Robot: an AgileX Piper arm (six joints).
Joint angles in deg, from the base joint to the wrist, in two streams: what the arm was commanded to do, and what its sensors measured. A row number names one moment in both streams.
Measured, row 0:
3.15, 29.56, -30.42, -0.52, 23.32, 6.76
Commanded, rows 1 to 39:
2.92, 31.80, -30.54, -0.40, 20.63, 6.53
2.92, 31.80, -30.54, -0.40, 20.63, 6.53
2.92, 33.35, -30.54, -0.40, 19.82, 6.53
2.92, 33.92, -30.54, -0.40, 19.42, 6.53
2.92, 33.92, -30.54, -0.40, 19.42, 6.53
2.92, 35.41, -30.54, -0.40, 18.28, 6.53
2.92, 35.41, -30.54, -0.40, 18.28, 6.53
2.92, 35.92, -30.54, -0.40, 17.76, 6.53
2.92, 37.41, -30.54, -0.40, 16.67, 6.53
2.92, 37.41, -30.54, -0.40, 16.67, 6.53
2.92, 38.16, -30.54, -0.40, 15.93, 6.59
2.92, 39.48, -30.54, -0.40, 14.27, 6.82
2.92, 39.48, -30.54, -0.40, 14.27, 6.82
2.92, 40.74, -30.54, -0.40, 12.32, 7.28
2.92, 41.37, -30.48, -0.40, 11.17, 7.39
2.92, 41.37, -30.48, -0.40, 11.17, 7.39
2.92, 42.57, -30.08, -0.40, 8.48, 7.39
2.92, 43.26, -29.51, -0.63, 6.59, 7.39
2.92, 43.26, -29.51, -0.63, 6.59, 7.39
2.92, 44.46, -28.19, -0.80, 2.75, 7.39
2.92, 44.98, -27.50, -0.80, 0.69, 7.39
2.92, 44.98, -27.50, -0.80, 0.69, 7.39
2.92, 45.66, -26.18, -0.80, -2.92, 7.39
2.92, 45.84, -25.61, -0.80, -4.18, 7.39
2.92, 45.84, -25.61, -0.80, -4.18, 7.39
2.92, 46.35, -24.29, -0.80, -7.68, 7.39
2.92, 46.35, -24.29, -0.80, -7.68, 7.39
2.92, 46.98, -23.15, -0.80, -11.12, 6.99
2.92, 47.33, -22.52, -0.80, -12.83, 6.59
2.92, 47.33, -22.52, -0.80, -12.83, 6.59
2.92, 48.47, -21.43, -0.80, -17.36, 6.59
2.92, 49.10, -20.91, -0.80, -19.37, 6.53
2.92, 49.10, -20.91, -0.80, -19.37, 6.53
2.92, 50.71, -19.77, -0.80, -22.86, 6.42
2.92, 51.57, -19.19, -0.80, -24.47, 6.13
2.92, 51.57, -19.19, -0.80, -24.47, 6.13
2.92, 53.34, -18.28, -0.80, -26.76, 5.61
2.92, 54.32, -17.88, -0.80, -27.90, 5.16
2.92, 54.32, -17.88, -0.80, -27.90, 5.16
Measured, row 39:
3.15, 52.31, -18.85, -0.63, -23.78, 6.70
